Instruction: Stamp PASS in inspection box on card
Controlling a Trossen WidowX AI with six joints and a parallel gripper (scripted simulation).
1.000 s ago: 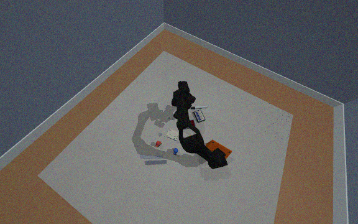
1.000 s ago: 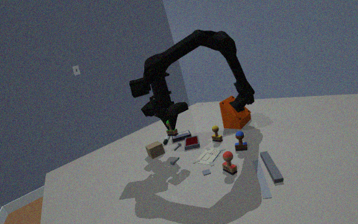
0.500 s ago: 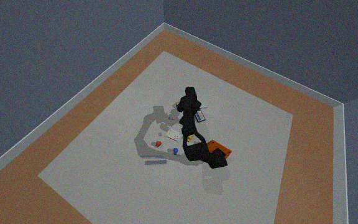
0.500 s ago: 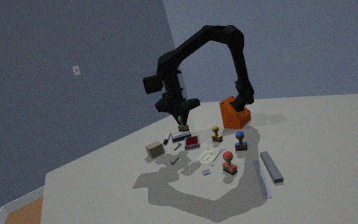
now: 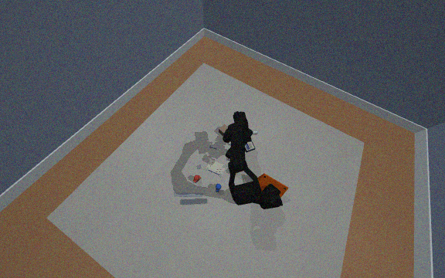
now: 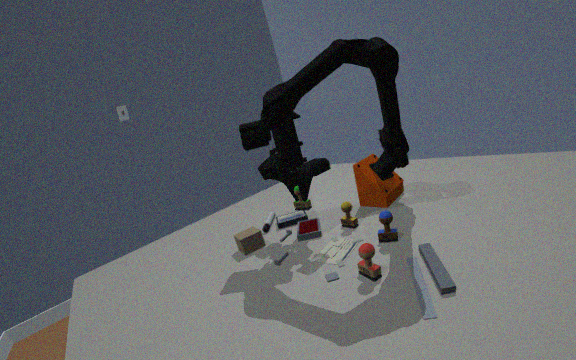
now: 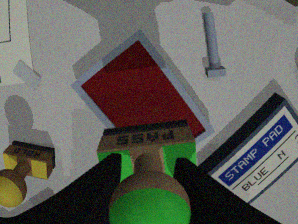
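The red ink pad lies 8 cm below my gripper tip. Round my gripper tip: yellow stamp: 7 cm behind, 9 cm to the left, 7 cm below; green-knobbed PASS stamp: right at my gripper tip; white card: 4 cm ahead, 14 cm to the left, 9 cm below.
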